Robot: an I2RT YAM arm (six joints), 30 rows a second.
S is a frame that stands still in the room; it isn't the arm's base.
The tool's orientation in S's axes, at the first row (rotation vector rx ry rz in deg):
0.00, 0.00, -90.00
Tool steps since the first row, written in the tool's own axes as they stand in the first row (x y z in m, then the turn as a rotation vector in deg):
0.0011, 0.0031, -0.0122, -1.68, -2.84, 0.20
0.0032, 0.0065, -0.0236, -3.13, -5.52, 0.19
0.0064, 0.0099, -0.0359, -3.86, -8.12, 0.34
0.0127, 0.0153, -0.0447, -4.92, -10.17, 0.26
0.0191, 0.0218, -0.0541, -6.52, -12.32, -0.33
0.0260, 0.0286, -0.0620, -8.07, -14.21, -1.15
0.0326, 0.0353, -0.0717, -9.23, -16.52, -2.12
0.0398, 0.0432, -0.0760, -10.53, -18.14, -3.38
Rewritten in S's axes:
0.0031, -0.0011, -0.0122, -2.84, 1.68, 0.20
0.0065, -0.0032, -0.0236, -5.52, 3.13, 0.19
0.0099, -0.0064, -0.0359, -8.12, 3.86, 0.34
0.0153, -0.0127, -0.0447, -10.17, 4.92, 0.26
0.0218, -0.0191, -0.0541, -12.32, 6.52, -0.33
0.0286, -0.0260, -0.0620, -14.21, 8.07, -1.15
0.0353, -0.0326, -0.0717, -16.52, 9.23, -2.12
0.0432, -0.0398, -0.0760, -18.14, 10.53, -3.38

